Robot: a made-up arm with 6 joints.
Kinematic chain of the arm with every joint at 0, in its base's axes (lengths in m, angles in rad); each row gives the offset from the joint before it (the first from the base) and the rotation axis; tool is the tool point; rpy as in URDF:
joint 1: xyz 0 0.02 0.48 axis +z
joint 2: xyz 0 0.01 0 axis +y
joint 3: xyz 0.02 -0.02 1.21 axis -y
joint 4: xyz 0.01 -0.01 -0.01 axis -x
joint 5: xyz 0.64 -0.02 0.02 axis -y
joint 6: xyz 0 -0.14 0.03 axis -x
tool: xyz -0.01 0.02 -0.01 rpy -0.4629 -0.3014 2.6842
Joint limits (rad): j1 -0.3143..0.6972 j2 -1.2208..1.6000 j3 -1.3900..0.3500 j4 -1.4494..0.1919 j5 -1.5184..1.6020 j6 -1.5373..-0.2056
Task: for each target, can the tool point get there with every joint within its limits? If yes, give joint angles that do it. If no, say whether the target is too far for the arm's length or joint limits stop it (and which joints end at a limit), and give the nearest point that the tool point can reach.
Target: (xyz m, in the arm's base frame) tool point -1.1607 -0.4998 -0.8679
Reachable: no: joint limits stop it (at a limit: joint 2, joint 3, joint 4, joint 5, joint 6) | nearest point -0.5166 -0.2114 0.6576 | short by 1.681 m
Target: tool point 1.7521 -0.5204 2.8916
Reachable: no: too far | nearest point 0.9547 -0.2745 1.7941 | short by 1.379 m
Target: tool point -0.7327 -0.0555 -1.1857
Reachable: no: joint limits stop it (at a limit: joint 1, joint 2, joint 5, joint 6) | nearest point 0.6044 -0.2775 -0.0391 | short by 1.775 m
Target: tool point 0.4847 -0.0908 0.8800
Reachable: yes | joints 0.0573 0.6454 -1.2227 -0.8151 1.1039 -1.0134
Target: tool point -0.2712 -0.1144 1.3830
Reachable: yes | joints -0.0931 -0.8597 -0.7653 -0.0271 -0.4165 -0.4167
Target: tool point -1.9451 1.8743 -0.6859
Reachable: no: too far | nearest point -0.5509 0.1502 0.6576 | short by 2.593 m
